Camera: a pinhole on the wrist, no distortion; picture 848 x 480 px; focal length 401.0 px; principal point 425.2 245.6 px. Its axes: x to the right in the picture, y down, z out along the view. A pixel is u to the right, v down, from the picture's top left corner.
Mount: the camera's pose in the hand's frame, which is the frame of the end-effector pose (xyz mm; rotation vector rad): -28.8 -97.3 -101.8 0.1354 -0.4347 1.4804
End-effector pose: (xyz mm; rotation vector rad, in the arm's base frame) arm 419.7 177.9 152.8 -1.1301 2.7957 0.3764
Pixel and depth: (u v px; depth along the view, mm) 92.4 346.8 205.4
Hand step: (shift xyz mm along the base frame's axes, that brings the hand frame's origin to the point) 314.6 -135.8 -52.6
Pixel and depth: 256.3 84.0 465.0
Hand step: 280.5 -281.7 -373.2
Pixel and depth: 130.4 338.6 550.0
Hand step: 652.7 -207.4 -297.0
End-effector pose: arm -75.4 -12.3 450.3 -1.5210 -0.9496 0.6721
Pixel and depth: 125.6 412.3 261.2
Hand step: -208.3 -137.7 326.3
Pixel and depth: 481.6 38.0 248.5
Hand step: -142.6 126.1 138.0
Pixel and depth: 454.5 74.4 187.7
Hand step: -99.3 58.1 140.9
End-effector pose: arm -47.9 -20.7 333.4 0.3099 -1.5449 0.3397
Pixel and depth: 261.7 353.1 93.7
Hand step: 97.2 -136.9 -70.4
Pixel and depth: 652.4 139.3 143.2
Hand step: -29.4 -95.8 -16.0
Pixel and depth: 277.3 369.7 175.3
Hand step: 62.6 -208.0 -114.7
